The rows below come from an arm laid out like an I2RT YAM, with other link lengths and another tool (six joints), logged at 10 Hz.
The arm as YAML. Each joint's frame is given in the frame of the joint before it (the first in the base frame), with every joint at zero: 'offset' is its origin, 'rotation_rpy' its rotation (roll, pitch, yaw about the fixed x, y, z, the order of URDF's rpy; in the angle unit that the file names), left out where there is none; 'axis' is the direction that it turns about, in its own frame. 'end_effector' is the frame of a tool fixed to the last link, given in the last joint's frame.
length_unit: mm
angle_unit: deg
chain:
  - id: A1
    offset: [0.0, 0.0, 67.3]
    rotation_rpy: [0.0, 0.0, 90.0]
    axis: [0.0, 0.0, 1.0]
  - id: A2
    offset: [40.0, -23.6, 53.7]
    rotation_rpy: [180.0, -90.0, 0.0]
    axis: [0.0, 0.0, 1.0]
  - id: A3
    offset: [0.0, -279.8, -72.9]
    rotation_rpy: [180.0, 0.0, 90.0]
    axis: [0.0, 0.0, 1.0]
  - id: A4
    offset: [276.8, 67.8, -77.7]
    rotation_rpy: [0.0, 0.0, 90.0]
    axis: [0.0, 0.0, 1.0]
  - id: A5
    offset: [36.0, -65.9, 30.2]
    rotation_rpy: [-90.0, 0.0, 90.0]
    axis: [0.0, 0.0, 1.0]
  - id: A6
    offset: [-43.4, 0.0, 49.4]
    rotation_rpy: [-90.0, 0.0, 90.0]
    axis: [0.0, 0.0, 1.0]
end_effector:
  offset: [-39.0, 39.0, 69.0]
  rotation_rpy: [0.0, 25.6, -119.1]
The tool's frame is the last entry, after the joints.
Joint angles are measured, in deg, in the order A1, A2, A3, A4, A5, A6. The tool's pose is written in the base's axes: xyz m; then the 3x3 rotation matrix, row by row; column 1 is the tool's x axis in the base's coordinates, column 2 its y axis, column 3 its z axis. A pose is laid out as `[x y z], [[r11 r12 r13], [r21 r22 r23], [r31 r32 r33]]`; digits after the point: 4 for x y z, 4 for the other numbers.
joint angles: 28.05 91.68 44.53 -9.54 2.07 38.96
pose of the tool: [0.3387 0.1303 0.0924], [[-0.9418 -0.3194 0.1047], [-0.3093 0.9454 0.1026], [-0.1317 0.0643 -0.9892]]
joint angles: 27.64 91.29 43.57 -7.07 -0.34 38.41
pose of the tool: [0.3403 0.1336 0.0915], [[-0.9318 -0.3437 0.1169], [-0.3262 0.9339 0.1462], [-0.1594 0.0981 -0.9823]]
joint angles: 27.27 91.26 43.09 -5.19 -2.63 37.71
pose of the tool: [0.3427 0.1374 0.0909], [[-0.9209 -0.3698 0.1230], [-0.3453 0.9205 0.1827], [-0.1808 0.1257 -0.9754]]
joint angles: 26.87 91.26 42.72 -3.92 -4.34 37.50
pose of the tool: [0.3441 0.1391 0.0900], [[-0.9152 -0.3832 0.1245], [-0.3531 0.9117 0.2102], [-0.1941 0.1484 -0.9697]]
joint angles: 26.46 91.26 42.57 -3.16 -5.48 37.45
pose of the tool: [0.3456 0.1395 0.0899], [[-0.9127 -0.3888 0.1260], [-0.3547 0.9066 0.2287], [-0.2031 0.1640 -0.9653]]
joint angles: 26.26 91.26 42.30 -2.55 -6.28 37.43
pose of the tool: [0.3458 0.1400 0.0889], [[-0.9106 -0.3939 0.1252], [-0.3571 0.9024 0.2412], [-0.2080 0.1749 -0.9624]]
